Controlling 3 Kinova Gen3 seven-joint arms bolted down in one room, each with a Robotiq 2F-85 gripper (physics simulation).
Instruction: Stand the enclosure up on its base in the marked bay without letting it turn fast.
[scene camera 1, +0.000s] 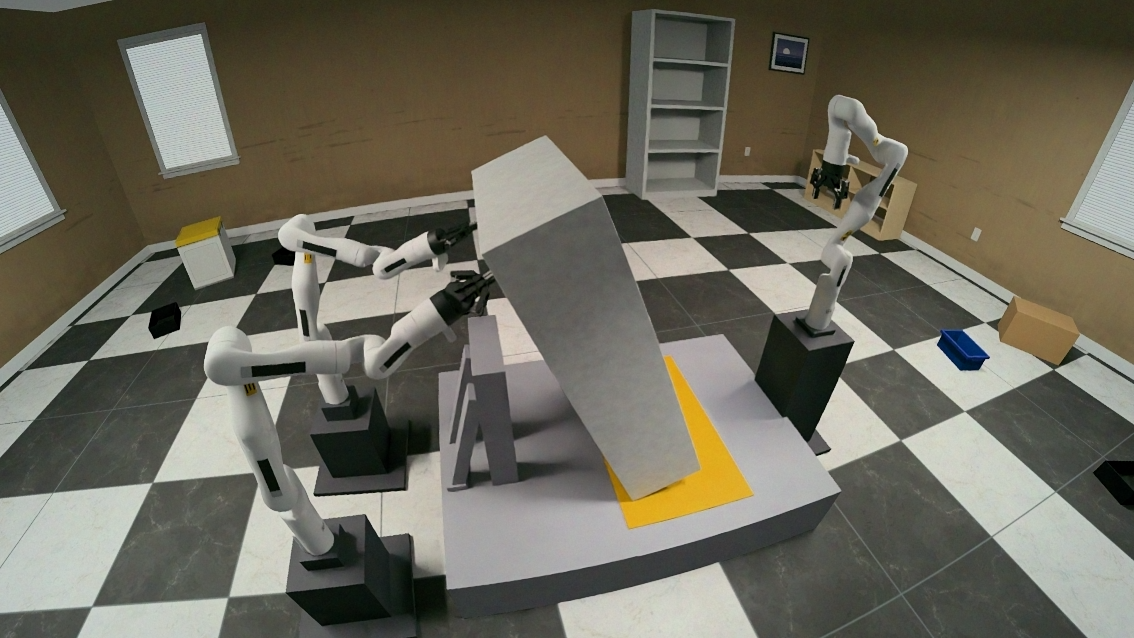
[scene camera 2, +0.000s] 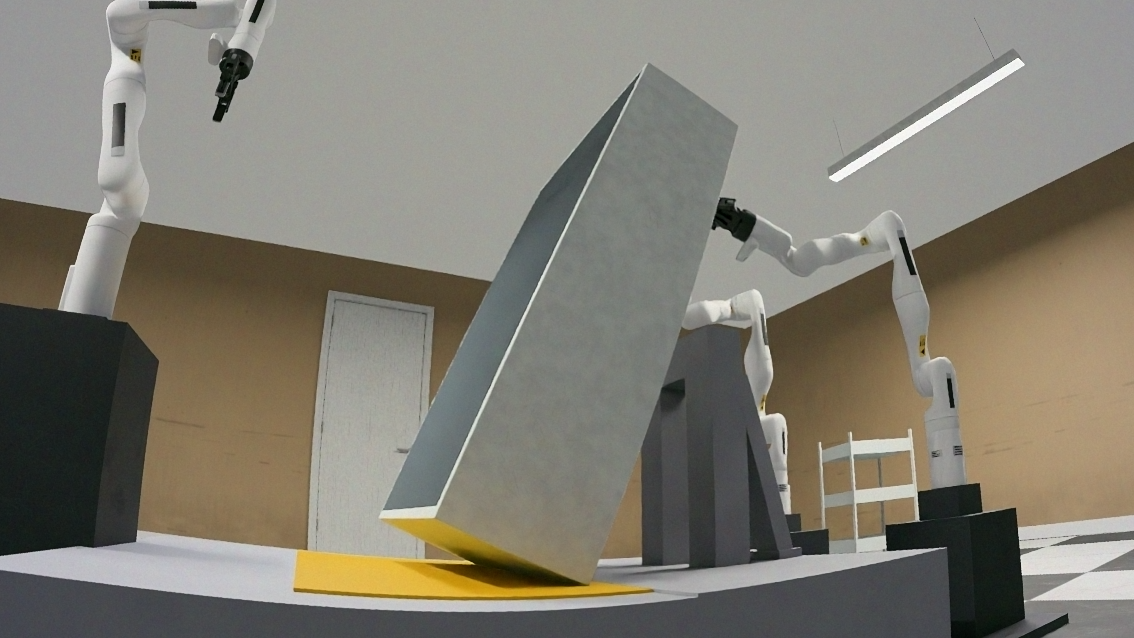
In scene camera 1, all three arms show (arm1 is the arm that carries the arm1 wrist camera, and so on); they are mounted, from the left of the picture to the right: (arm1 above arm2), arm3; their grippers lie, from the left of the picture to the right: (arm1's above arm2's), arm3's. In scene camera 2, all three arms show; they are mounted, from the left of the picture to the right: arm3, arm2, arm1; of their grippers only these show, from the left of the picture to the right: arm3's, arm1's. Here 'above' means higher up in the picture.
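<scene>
The tall grey enclosure (scene camera 1: 586, 341) (scene camera 2: 586, 317) is tilted, leaning toward arm1 and arm2. Its lower back edge rests on the yellow marked bay (scene camera 1: 721, 476) (scene camera 2: 340, 572); the front of its base is raised. Its hollow side shows in scene camera 2. Arm1's gripper (scene camera 1: 469, 230) (scene camera 2: 716, 215) is at the upper back of the enclosure; its finger opening is unclear. Arm2's gripper (scene camera 1: 485, 287) is close to the enclosure's back near the lower corner of its top end; its fingers are partly hidden. Arm3's gripper (scene camera 1: 829, 195) (scene camera 2: 218, 115) is open and empty, high and apart from the enclosure.
A grey support stand (scene camera 1: 493, 396) (scene camera 2: 713, 444) is behind the leaning enclosure on the grey platform (scene camera 1: 539, 547) (scene camera 2: 832, 579). Arm3's black pedestal (scene camera 1: 800, 372) (scene camera 2: 55, 428) adjoins the platform. A blue bin (scene camera 1: 961, 350) and a cardboard box (scene camera 1: 1037, 329) lie at the right in scene camera 1.
</scene>
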